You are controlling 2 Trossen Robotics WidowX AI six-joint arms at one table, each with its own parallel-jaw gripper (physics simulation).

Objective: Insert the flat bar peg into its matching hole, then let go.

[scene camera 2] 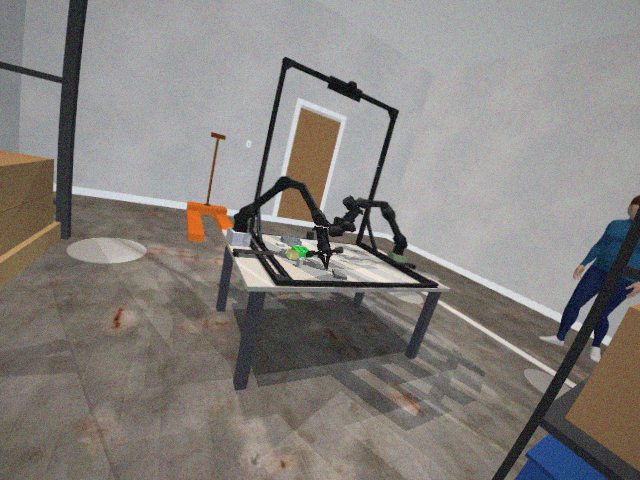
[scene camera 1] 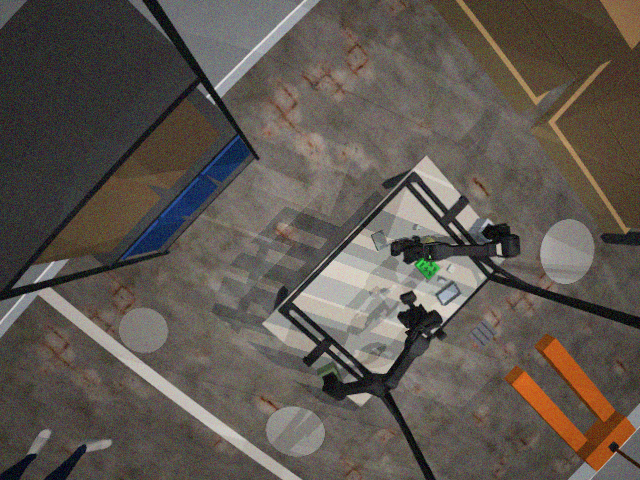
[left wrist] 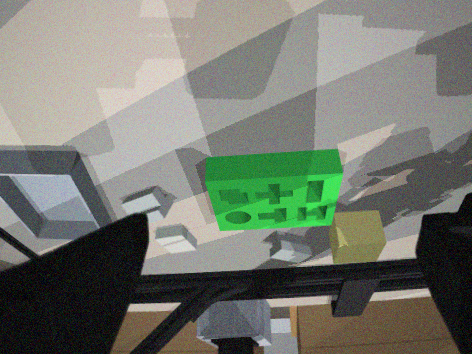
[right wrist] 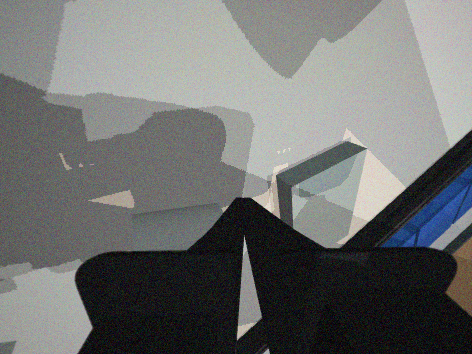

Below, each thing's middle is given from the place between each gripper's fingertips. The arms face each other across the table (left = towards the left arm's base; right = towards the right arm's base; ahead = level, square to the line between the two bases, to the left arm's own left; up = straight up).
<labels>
Now: right hand 14 cm to the left of the yellow block [left wrist: 358,236], 14 cm past it and 1 cm below it. From my right hand the other things lie so: grey tray [left wrist: 55,198] 43 cm behind, 5 cm to the right, 1 cm above; green hole block [left wrist: 288,189] 23 cm behind, 6 cm to the right, 1 cm above.
I see the green hole block 18 cm to the right of my left hand and 13 cm below it. Also, from my left hand: grey tray: 21 cm behind, 17 cm to the right, 13 cm below; then yellow block: 9 cm ahead, 26 cm to the right, 12 cm below.
</labels>
